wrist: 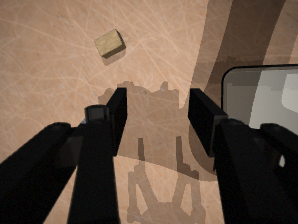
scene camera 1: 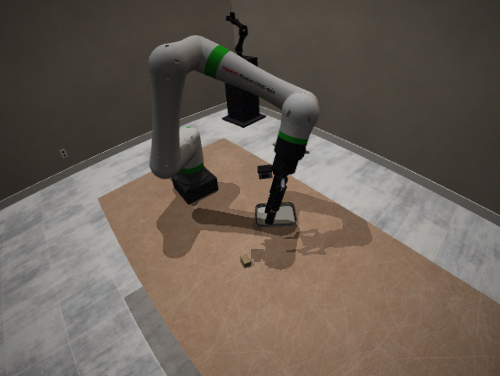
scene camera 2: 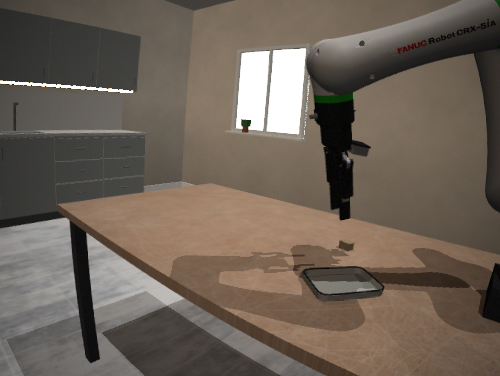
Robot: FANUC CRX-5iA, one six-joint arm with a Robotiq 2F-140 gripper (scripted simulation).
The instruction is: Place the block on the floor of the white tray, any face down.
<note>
I see my gripper (scene camera 2: 340, 213).
My gripper shows as well in the wrist view (wrist: 158, 102) and in scene camera 1 (scene camera 1: 268, 218).
</note>
